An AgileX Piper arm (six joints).
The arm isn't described. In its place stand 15 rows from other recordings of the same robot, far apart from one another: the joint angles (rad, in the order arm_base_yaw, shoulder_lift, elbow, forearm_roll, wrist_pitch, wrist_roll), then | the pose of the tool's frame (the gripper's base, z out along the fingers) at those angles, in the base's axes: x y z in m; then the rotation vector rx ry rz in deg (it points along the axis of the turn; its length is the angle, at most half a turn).
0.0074 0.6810 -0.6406 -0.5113 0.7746 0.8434 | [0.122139, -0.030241, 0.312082, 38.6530, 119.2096, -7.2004]
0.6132 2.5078 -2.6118 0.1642 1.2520 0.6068 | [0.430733, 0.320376, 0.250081, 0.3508, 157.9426, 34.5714]
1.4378 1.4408 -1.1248 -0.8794 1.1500 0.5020 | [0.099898, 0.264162, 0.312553, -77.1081, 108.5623, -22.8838]
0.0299 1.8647 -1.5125 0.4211 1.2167 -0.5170 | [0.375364, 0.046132, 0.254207, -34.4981, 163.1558, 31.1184]
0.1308 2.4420 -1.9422 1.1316 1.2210 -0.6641 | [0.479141, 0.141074, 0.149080, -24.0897, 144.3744, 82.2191]
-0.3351 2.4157 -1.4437 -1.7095 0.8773 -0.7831 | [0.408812, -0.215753, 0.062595, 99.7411, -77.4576, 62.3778]
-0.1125 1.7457 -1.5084 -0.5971 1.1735 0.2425 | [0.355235, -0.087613, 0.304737, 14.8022, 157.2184, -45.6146]
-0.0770 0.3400 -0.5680 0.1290 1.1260 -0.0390 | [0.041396, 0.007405, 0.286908, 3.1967, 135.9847, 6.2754]
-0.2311 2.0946 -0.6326 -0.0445 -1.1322 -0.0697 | [0.325319, -0.072784, 0.084679, 5.7756, 103.9842, -10.8971]
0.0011 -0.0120 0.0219 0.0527 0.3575 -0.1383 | [0.052904, 0.001736, 0.174386, -5.5068, 105.8952, -2.5295]
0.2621 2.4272 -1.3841 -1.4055 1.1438 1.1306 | [0.418972, 0.027809, 0.048059, -10.4383, 137.2800, -83.1757]
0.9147 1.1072 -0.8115 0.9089 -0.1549 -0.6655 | [0.159989, 0.189658, 0.352299, -27.9588, 95.7569, 43.3613]
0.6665 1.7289 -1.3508 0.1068 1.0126 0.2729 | [0.272588, 0.224879, 0.257595, -29.1806, 165.4375, 17.5805]
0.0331 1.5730 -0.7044 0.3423 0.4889 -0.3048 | [0.260801, 0.022989, 0.159165, -4.7596, 160.9869, 13.2082]
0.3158 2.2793 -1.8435 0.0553 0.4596 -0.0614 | [0.492778, 0.163355, 0.181582, -22.9490, 134.7135, 9.9583]
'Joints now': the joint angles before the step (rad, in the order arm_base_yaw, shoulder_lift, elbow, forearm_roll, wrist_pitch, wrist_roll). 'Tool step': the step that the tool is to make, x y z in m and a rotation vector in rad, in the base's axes. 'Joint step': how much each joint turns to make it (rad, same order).
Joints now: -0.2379 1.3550 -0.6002 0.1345 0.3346 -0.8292
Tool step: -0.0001 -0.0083 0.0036 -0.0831 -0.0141 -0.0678
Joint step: 0.0064 -0.0068 -0.0028 -0.3349 -0.0202 0.3367
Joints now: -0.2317 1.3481 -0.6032 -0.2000 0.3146 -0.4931
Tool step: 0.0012 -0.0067 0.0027 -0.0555 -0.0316 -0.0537
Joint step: 0.0002 0.0000 0.0001 -0.2635 -0.0181 0.2718
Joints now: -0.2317 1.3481 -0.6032 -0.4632 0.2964 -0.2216
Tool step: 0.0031 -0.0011 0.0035 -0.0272 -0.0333 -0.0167
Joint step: 0.0101 0.0002 -0.0054 -0.1505 -0.0118 0.1584
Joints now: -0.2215 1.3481 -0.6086 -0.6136 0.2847 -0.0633
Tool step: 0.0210 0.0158 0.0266 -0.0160 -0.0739 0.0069
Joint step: 0.0977 0.0010 -0.1019 -0.0883 0.0669 0.1444
